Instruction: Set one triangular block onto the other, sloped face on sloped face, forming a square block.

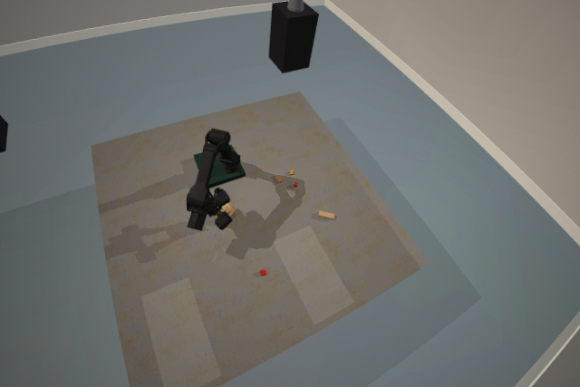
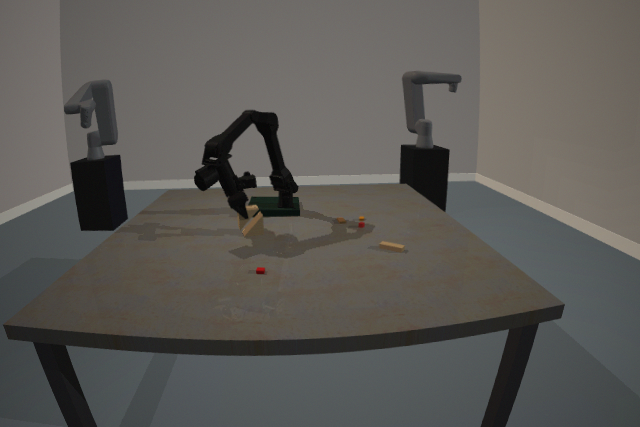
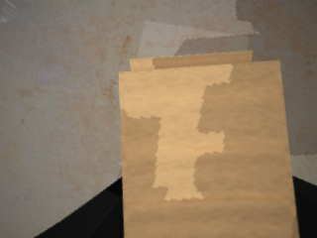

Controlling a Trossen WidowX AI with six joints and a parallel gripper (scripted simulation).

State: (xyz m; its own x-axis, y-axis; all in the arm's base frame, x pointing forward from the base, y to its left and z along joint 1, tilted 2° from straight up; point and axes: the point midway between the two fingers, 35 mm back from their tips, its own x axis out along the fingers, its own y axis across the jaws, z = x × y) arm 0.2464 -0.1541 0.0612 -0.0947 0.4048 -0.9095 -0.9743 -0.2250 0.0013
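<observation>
The triangular block lies 1 cm to the right of my gripper tip and 1 cm above it. Also, from my gripper tip: orange cube 42 cm to the left, 10 cm behind, 6 cm below; then tan plank 45 cm to the left, 19 cm ahead, 6 cm below.
</observation>
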